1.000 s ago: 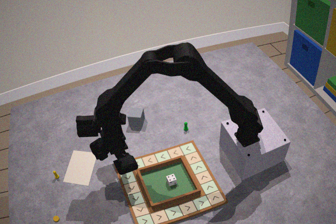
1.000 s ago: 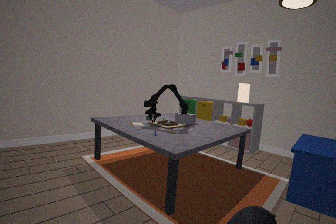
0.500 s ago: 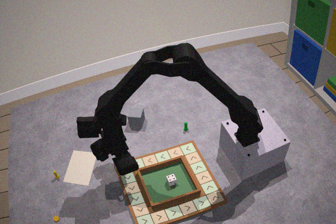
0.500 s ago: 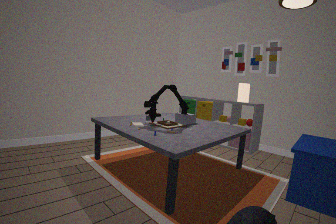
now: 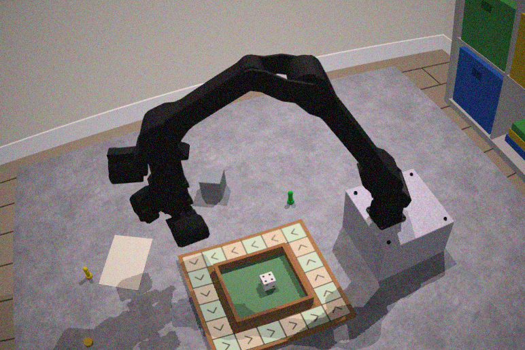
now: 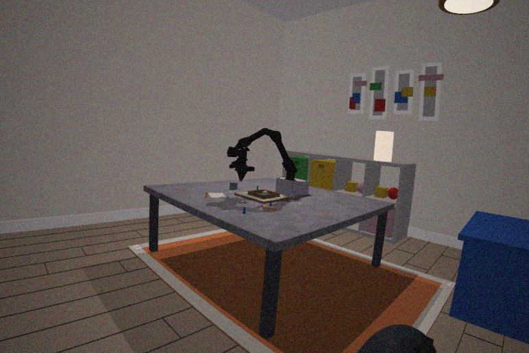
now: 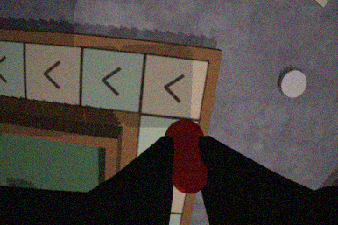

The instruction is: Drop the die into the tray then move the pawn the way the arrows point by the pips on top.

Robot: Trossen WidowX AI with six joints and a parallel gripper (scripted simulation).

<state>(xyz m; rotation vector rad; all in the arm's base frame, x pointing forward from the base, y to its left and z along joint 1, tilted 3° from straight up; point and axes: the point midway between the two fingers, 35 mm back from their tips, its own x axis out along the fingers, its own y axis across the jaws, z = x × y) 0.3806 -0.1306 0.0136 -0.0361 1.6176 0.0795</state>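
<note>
Right now my gripper tip is 12 cm past the white die, 12 cm to the right of it and 8 cm above it. Round my gripper tip: cream card: 15 cm ahead, 6 cm to the right, 10 cm below; green dice tray: 11 cm behind, 12 cm to the left, 10 cm below; red pawn: 1 cm above.
</note>
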